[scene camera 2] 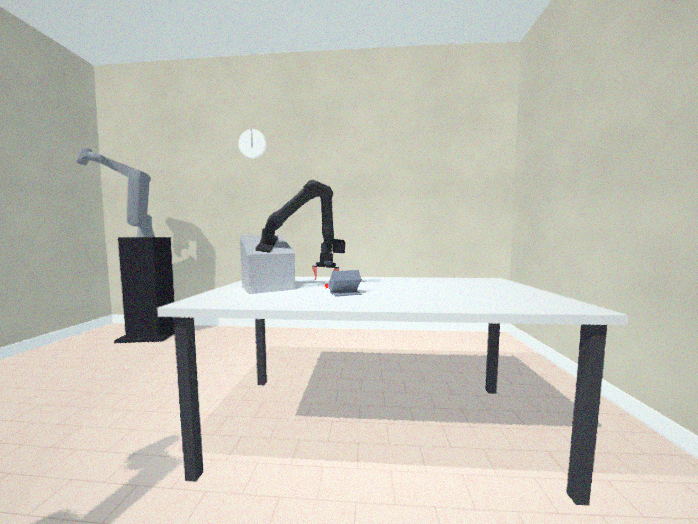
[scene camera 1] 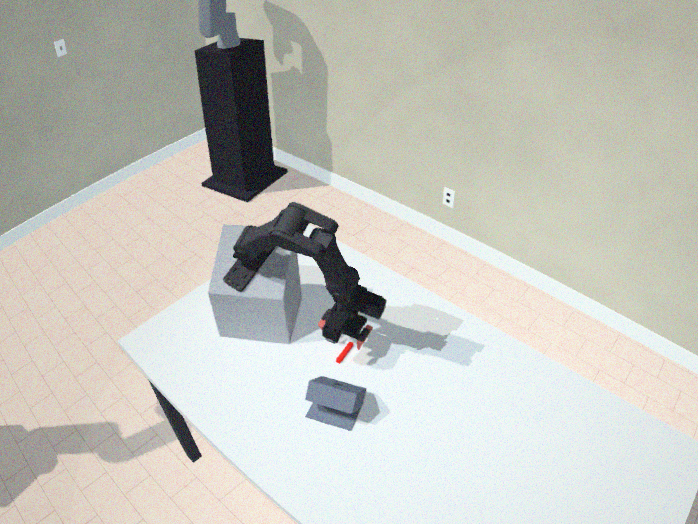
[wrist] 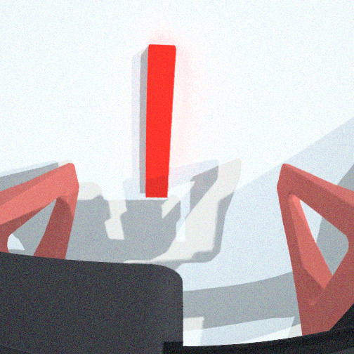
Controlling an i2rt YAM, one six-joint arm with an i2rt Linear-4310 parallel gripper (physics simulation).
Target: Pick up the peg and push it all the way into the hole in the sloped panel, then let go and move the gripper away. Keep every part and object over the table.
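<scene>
The red peg lies flat on the white table. In the wrist view it runs nearly upright in the picture, ahead of the line between the fingertips. My gripper points down above the table, wide open and empty, with the peg's near end close to the middle of the gap. The grey-blue sloped panel stands on its base, apart from the peg, on the side away from the arm's mount. A small dark mark shows on its upper face; the hole is not clear.
The arm stands on a grey block at one end of the white table. A black pedestal with a grey arm stands on the floor beyond the table.
</scene>
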